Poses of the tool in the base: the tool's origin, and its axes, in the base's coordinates. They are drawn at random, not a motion.
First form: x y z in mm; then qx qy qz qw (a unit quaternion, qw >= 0).
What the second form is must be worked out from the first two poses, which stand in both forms.
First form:
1: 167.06 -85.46 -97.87 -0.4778 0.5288 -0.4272 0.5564
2: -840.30 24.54 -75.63 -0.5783 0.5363 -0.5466 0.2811
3: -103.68 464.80 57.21 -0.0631 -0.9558 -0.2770 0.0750
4: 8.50 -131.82 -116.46 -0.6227 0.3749 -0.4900 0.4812
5: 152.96 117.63 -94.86 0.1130 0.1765 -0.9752 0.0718
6: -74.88 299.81 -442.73 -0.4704 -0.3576 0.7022 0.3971
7: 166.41 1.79 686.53 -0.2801 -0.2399 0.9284 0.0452
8: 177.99 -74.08 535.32 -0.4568 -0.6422 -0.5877 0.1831
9: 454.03 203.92 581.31 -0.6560 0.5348 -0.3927 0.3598
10: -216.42 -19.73 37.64 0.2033 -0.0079 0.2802 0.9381
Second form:
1: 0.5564 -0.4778 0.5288 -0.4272 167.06 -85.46 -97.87
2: 0.2811 -0.5783 0.5363 -0.5466 -840.30 24.54 -75.63
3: 0.0750 -0.0631 -0.9558 -0.2770 -103.68 464.80 57.21
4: 0.4812 -0.6227 0.3749 -0.4900 8.50 -131.82 -116.46
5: 0.0718 0.1130 0.1765 -0.9752 152.96 117.63 -94.86
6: 0.3971 -0.4704 -0.3576 0.7022 -74.88 299.81 -442.73
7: 0.0452 -0.2801 -0.2399 0.9284 166.41 1.79 686.53
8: 0.1831 -0.4568 -0.6422 -0.5877 177.99 -74.08 535.32
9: 0.3598 -0.6560 0.5348 -0.3927 454.03 203.92 581.31
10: 0.9381 0.2033 -0.0079 0.2802 -216.42 -19.73 37.64
